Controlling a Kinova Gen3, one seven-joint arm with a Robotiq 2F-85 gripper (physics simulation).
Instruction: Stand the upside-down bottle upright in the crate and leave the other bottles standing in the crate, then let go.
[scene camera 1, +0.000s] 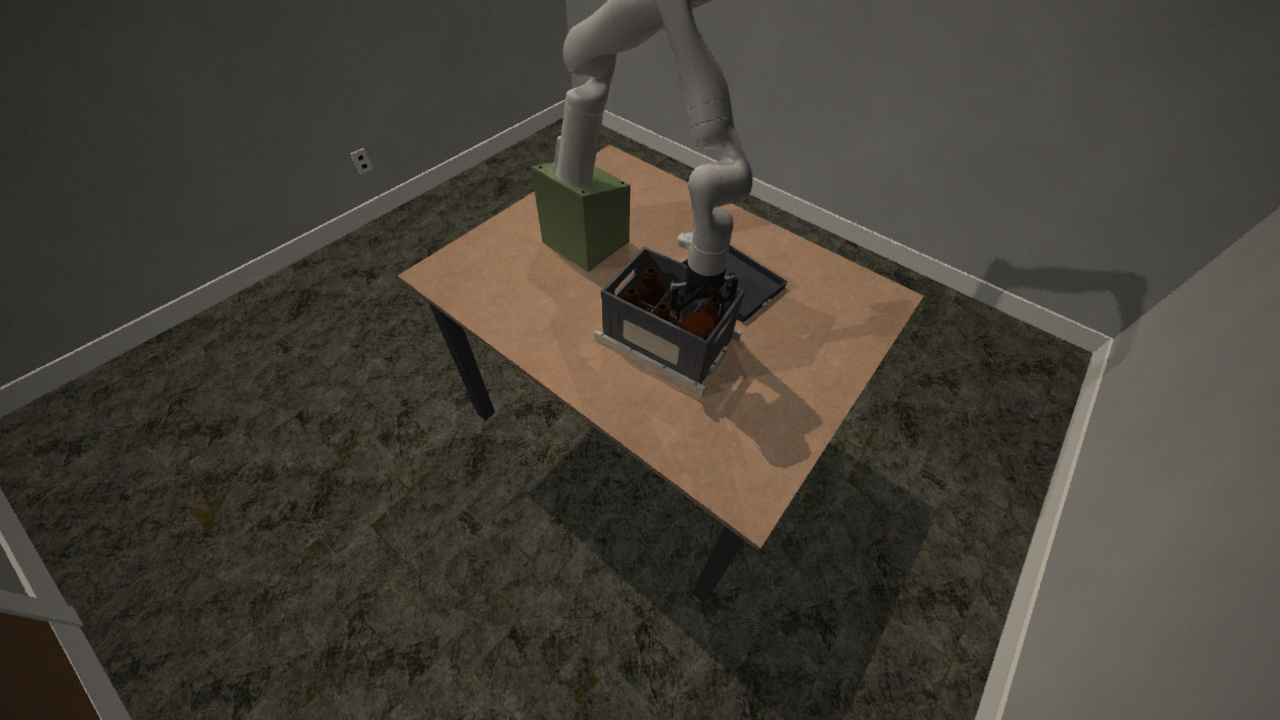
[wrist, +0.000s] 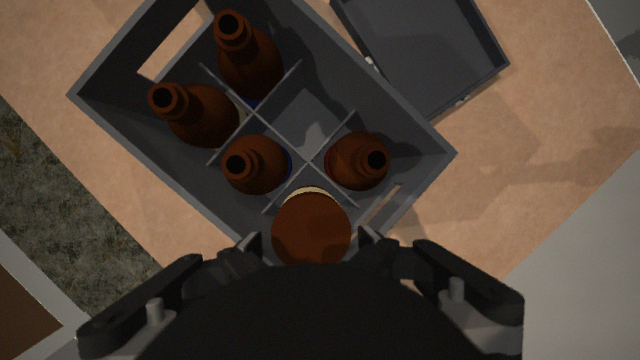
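The upside-down brown bottle (scene camera 1: 699, 322) (wrist: 311, 225) stands base up in the near corner compartment of the grey crate (scene camera 1: 615, 318) (wrist: 360, 85). A pale label edge shows below its base; its neck is hidden. My gripper (scene camera 1: 705, 300) (wrist: 310, 240) is open above the crate, its fingers apart on either side of the bottle's round base in the wrist view, holding nothing. Four more bottles stand mouth up: one with a blue band (wrist: 255, 165), one with a red band (wrist: 357, 161), and two toward the far end (wrist: 205, 117) (wrist: 250, 62). One compartment (wrist: 305, 120) holds no bottle.
A dark shallow tray (scene camera 1: 757, 279) (wrist: 430, 55) lies beside the crate's long side. A white rail (scene camera 1: 648, 360) runs along the crate's foot. The green block (scene camera 1: 583, 223) under the arm's base stands at the back left of the table (scene camera 1: 519, 304).
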